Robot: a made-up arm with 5 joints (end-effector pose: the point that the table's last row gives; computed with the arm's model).
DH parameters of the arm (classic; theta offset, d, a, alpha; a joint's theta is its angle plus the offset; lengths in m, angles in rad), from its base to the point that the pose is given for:
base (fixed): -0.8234 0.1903 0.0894 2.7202
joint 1: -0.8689 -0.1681 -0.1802 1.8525
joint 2: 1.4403 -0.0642 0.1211 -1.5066
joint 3: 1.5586 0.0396 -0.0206 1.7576
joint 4: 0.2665 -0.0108 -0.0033 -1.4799
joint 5: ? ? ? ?
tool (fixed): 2.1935 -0.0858 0 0
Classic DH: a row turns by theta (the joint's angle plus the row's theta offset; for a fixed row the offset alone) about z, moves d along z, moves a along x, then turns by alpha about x.
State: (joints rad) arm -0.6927 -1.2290 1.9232 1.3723 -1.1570
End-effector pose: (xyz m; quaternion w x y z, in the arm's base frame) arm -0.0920 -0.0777 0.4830 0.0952 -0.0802 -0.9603 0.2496
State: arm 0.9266 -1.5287 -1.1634 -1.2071 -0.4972
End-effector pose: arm -0.1020 0.2324 0.3460 0.2272 -0.0044 -0.4449 0.8663
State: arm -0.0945 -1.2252 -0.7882 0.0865 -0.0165
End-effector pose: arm 0.1330 -0.1200 0.5413 0.4235 0.5357 -0.6973 0.2178
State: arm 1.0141 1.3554 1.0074 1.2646 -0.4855
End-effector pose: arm -0.0503 -0.0374 0.3405 0.8616 -0.3277 -0.0813 -0.3790
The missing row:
joint 5: -0.6845 -0.2234 -0.0369 -1.34
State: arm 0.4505 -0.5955 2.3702 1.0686 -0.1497
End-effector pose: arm 0.0779 0.1038 0.4192 0.2753 -0.8727 -0.3938 0.0863
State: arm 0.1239 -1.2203 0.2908 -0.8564 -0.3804
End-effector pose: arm 0.1328 0.1508 0.4259 0.6247 0.0086 -0.5171 0.5850
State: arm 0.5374 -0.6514 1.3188 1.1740 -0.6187
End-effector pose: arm -0.0626 0.0323 0.4947 0.3919 -0.4860 -0.7811 -0.0150
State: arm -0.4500 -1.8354 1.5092 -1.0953 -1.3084
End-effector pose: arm 0.2627 0.0986 0.4794 0.6908 0.1735 -0.4629 0.5277
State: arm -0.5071 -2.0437 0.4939 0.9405 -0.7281
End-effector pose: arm 0.0072 -0.3049 0.4842 0.0836 -0.3670 0.9243 0.0629
